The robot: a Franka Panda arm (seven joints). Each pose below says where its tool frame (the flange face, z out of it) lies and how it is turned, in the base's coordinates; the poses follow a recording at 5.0 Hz.
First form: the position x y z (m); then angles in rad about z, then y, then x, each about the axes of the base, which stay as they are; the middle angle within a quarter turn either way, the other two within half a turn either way.
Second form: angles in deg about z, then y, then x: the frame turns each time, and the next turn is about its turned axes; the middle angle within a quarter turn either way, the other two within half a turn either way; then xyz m. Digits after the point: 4 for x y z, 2 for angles.
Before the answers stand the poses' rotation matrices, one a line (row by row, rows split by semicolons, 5 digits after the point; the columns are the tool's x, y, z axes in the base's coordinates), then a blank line. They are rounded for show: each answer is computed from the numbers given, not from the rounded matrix.
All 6 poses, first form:
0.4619 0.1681 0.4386 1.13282 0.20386 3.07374
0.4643 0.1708 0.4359 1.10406 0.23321 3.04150
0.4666 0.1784 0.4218 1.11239 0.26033 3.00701
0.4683 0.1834 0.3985 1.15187 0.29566 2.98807
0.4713 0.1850 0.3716 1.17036 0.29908 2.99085
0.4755 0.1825 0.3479 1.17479 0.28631 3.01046
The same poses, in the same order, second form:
0.41533 -0.88686 0.20245; -0.89771 -0.43556 -0.06640; 0.14706 -0.15417 -0.97704
0.43779 -0.86887 0.23110; -0.87818 -0.46834 -0.09722; 0.19271 -0.16039 -0.96806
0.42761 -0.86654 0.25740; -0.87337 -0.46949 -0.12966; 0.23320 -0.16936 -0.95757
0.38913 -0.87389 0.29137; -0.88466 -0.44270 -0.14629; 0.25683 -0.20084 -0.94536
0.37252 -0.88001 0.29464; -0.89320 -0.42615 -0.14351; 0.25185 -0.20972 -0.94477
0.37003 -0.88505 0.28241; -0.90044 -0.41649 -0.12543; 0.22864 -0.20788 -0.95106

-65.17 -8.46 -171.03 0.4619 0.1681 0.4386
-63.50 -11.11 -170.59 0.4643 0.1708 0.4359
-63.91 -13.49 -169.97 0.4666 0.1784 0.4218
-66.26 -14.88 -168.01 0.4683 0.1834 0.3985
-67.36 -14.59 -167.48 0.4713 0.1850 0.3716
-67.66 -13.22 -167.67 0.4755 0.1825 0.3479

